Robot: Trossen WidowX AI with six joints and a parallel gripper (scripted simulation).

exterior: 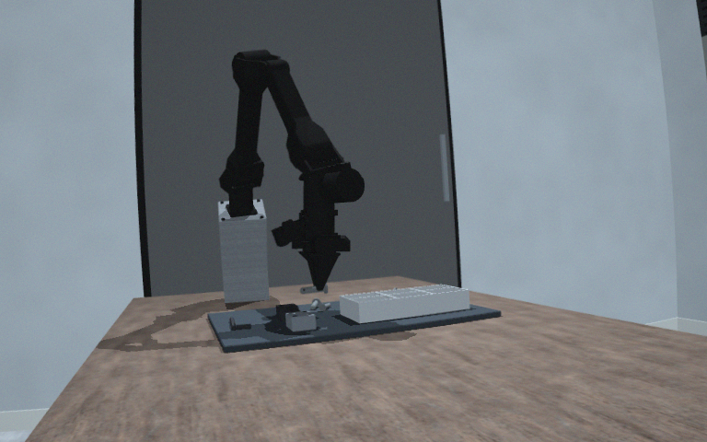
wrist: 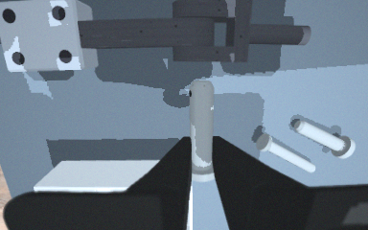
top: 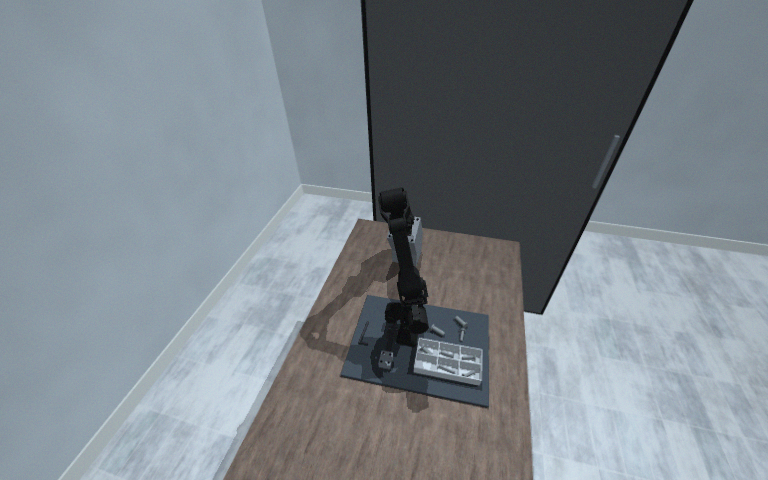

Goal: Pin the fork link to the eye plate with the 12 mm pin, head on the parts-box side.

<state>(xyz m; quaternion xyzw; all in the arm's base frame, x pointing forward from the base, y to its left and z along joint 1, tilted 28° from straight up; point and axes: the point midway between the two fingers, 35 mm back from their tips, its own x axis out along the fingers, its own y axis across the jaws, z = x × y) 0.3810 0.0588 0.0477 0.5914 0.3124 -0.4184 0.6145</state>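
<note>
Now: the dark eye plate 7 cm below my hand, 6 cm to the right of it and 1 cm ahead of it. Round my hand: light grey mounting block (9 cm ahead, 7 cm to the right, 6 cm below); then pale grey pin (3 cm below, 1 cm to the right); then dark mat (9 cm below, 4 cm to the left).
</note>
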